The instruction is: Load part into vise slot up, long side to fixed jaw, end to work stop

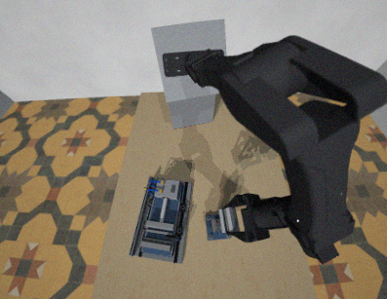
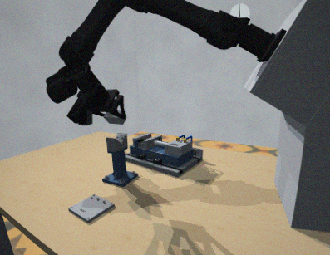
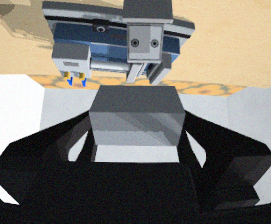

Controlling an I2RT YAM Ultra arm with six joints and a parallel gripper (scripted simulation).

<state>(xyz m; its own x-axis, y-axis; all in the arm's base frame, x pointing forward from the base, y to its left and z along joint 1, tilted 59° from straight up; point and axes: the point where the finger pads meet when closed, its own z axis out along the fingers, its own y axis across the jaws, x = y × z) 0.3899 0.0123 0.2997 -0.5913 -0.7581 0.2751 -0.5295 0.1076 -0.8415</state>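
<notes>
Now: hand right at the part. Round my hand: air cylinder rod: 21 cm to the right, 15 cm below, 7 cm behind; then V-block post: 17 cm below, 1 cm ahead; then work stop: 18 cm to the right, 14 cm below, 3 cm ahead.
</notes>
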